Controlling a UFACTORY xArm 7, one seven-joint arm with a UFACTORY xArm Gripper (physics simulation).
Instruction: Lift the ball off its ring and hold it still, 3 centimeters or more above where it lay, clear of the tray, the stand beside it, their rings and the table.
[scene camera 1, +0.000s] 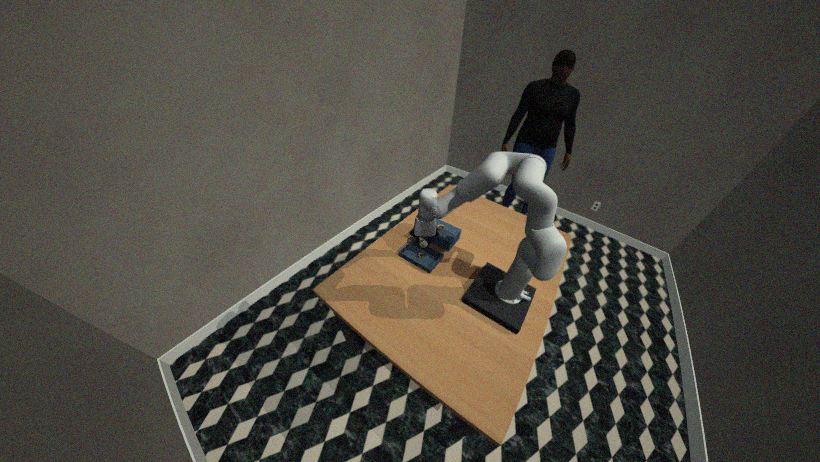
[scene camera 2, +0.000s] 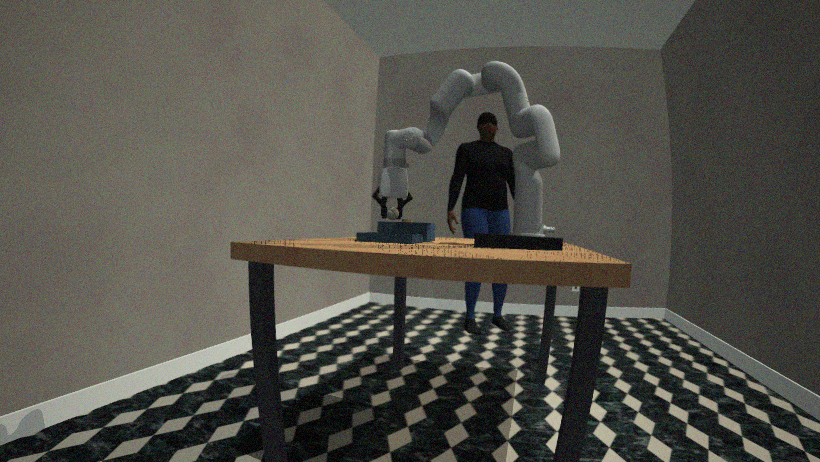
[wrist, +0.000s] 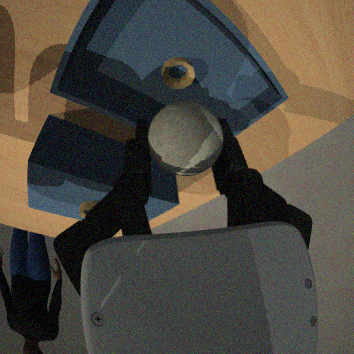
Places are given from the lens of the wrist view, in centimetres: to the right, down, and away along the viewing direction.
my gripper (wrist: 179, 133): 0, -3, 12
pale ball (wrist: 185, 138): 0, -2, 8
blue tray (wrist: 128, 67): -4, -10, 14
The marked spots on the blue tray and the pale ball are 11 cm apart.
